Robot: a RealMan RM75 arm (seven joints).
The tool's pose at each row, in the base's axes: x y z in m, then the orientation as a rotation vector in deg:
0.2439, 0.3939, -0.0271, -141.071, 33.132, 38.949
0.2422, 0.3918, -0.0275, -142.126, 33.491, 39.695
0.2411, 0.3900, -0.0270, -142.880, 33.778, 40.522
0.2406, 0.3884, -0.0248, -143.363, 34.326, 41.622
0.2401, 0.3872, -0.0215, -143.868, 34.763, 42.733
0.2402, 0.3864, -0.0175, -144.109, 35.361, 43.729
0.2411, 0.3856, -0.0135, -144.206, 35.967, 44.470
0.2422, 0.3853, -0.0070, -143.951, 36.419, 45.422
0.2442, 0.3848, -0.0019, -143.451, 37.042, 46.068
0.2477, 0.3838, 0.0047, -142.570, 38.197, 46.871
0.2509, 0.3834, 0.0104, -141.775, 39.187, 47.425
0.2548, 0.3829, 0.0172, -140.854, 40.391, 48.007
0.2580, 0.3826, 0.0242, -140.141, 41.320, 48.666
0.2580, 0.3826, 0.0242, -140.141, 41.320, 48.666
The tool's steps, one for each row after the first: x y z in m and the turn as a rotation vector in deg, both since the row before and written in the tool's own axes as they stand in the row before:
-0.0006, 0.0027, -0.0003, -1.215, -0.009, 0.482
-0.0007, 0.0018, -0.0010, -0.974, -0.178, 0.435
-0.0012, 0.0008, -0.0023, -0.828, -0.383, 0.670
-0.0020, 0.0002, -0.0029, -0.858, -0.400, 0.593
-0.0021, -0.0006, -0.0035, -0.581, -0.390, 0.665
-0.0015, -0.0009, -0.0038, -0.360, -0.286, 0.604
-0.0030, -0.0021, -0.0055, -0.138, -0.576, 0.520
-0.0015, -0.0020, -0.0049, 0.197, -0.454, 0.558
-0.0013, -0.0028, -0.0069, 0.471, -0.588, 0.953
-0.0012, -0.0029, -0.0057, 0.484, -0.439, 0.789
-0.0015, -0.0035, -0.0069, 0.576, -0.460, 0.947
-0.0023, -0.0034, -0.0065, 0.349, -0.475, 0.787
0.0000, 0.0000, 0.0000, 0.000, 0.000, 0.000

